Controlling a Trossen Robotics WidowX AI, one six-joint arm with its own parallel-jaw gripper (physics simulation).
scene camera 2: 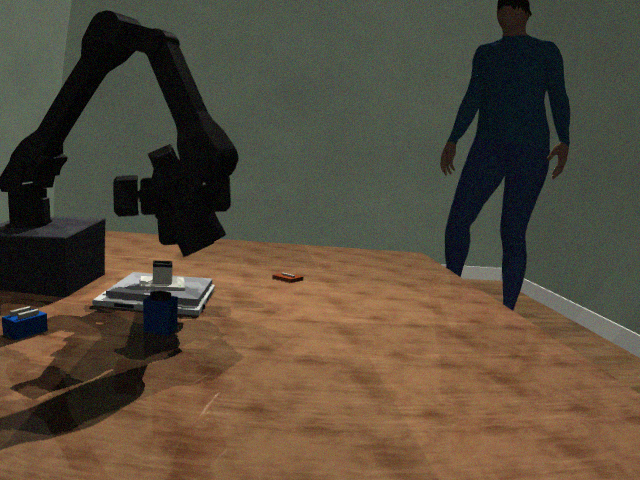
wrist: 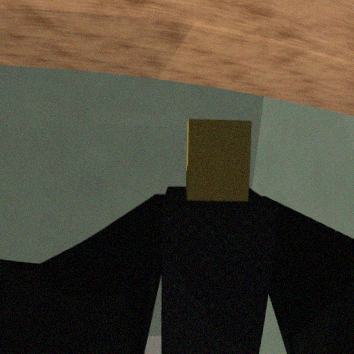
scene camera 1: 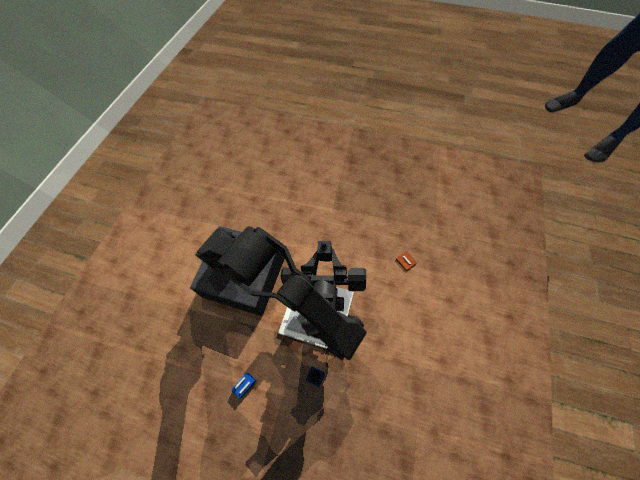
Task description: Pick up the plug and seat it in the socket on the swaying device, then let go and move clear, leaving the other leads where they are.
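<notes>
My gripper (scene camera 1: 324,255) (wrist: 209,207) is shut on the plug (scene camera 1: 324,248) (wrist: 218,160), a black body with a brass-coloured end in the wrist view. The plug is held up in the air, level with the table and wall behind it in the wrist view. In scene camera 2 the fingertips and plug are hidden behind the wrist. The device (scene camera 1: 283,329) (scene camera 2: 121,293), a pale grey and white slab, lies under the arm. Its upright grey block with a dark top (scene camera 2: 162,272), apparently the socket, stands below the gripper assembly; the arm hides it in scene camera 1.
A blue block with two white bars (scene camera 1: 242,385) (scene camera 2: 24,324), a dark-blue block with a round black top (scene camera 1: 315,376) (scene camera 2: 160,314) and a flat orange piece (scene camera 1: 405,260) (scene camera 2: 287,277) lie around the device. The arm's base (scene camera 2: 67,258) stands left. A person (scene camera 2: 516,93) stands beyond the table.
</notes>
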